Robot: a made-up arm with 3 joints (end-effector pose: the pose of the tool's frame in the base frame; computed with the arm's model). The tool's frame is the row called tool.
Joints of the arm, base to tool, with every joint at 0 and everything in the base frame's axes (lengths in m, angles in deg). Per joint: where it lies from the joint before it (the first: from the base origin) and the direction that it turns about. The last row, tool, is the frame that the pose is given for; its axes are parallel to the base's.
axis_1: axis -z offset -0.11 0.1 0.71
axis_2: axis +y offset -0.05 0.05 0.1
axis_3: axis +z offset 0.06 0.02 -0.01
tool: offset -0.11 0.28 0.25
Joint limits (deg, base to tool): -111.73..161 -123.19..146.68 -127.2..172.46
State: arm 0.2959 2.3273 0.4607
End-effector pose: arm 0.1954 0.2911 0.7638 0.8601 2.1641 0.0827
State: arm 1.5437 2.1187 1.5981
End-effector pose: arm -0.1503 -0.1690 0.8701 2.1189 -0.0002 0.0323
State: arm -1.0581 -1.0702 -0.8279
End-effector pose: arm -0.4893 0.1202 1.0935 0.8679 -0.6299 0.2078
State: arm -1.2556 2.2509 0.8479
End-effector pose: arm -0.1885 0.4166 0.8323 -0.5070 2.4525 1.0379
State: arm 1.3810 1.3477 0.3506
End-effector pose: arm 0.2088 0.0052 0.9991 1.0669 0.9078 -0.8644
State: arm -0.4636 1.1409 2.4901
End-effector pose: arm 0.1302 -0.0252 0.9303 1.3714 0.8551 2.5079
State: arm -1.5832 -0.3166 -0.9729
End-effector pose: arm -0.4297 0.1894 1.1095 0.3079 -0.0928 0.6051
